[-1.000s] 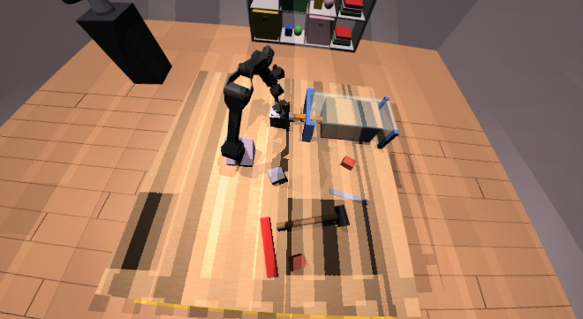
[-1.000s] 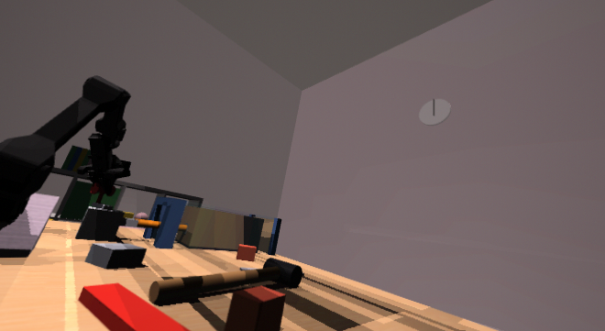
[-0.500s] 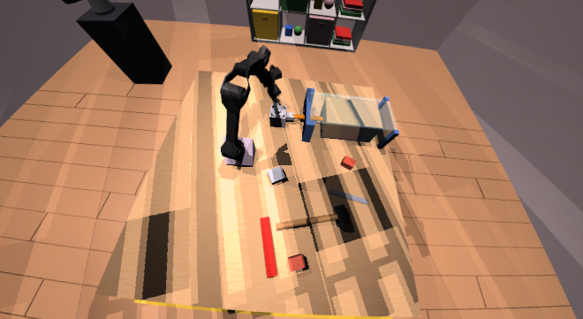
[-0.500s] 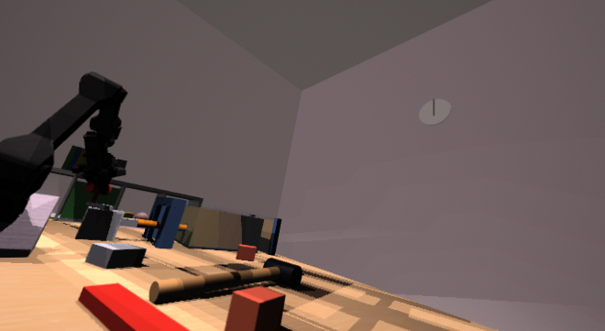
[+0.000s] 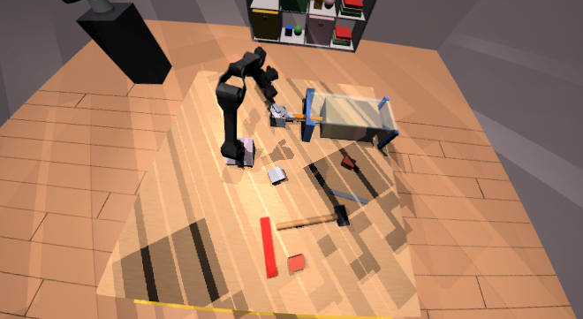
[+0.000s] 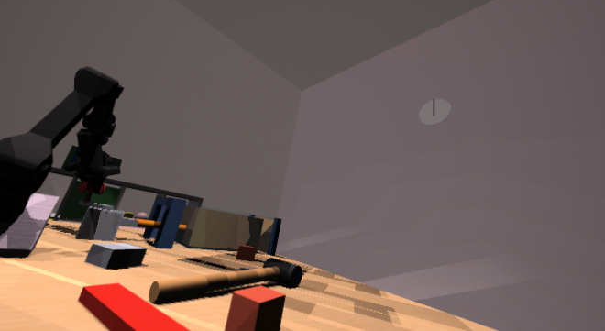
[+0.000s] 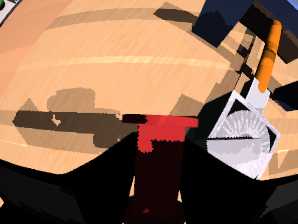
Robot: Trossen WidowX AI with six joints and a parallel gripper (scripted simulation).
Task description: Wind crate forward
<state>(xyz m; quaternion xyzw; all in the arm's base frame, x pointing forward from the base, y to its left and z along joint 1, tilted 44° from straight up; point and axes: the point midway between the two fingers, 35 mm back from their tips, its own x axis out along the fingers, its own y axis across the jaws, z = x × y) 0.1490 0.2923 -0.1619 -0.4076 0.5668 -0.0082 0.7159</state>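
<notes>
The winch handle lies 1 cm ahead of my gripper tip, 4 cm to the right of it and 3 cm below it. Round my gripper tip: red grip: 1 cm behind, 1 cm to the right; then blue steel frame: 20 cm ahead, 10 cm to the right, 3 cm below; then winch: 2 cm ahead, 10 cm to the right, 10 cm below.
</notes>
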